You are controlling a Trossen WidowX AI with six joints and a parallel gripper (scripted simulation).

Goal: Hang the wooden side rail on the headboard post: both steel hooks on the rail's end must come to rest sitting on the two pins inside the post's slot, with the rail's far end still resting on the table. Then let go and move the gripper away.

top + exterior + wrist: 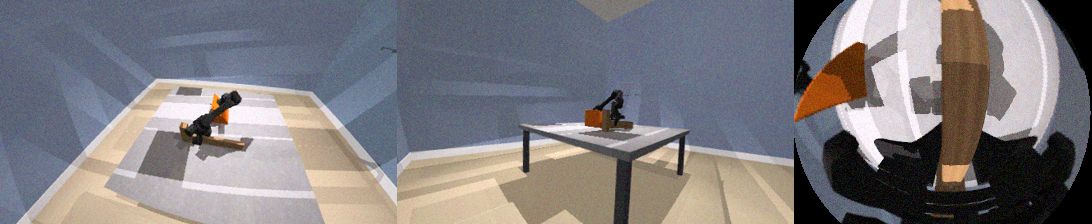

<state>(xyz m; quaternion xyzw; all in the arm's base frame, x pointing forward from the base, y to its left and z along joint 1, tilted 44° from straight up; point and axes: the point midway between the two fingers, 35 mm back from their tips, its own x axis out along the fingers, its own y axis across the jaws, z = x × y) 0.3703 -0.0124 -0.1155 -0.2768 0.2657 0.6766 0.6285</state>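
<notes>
The wooden headboard post is 11 cm to the right of my gripper tip and 5 cm above it.
</notes>
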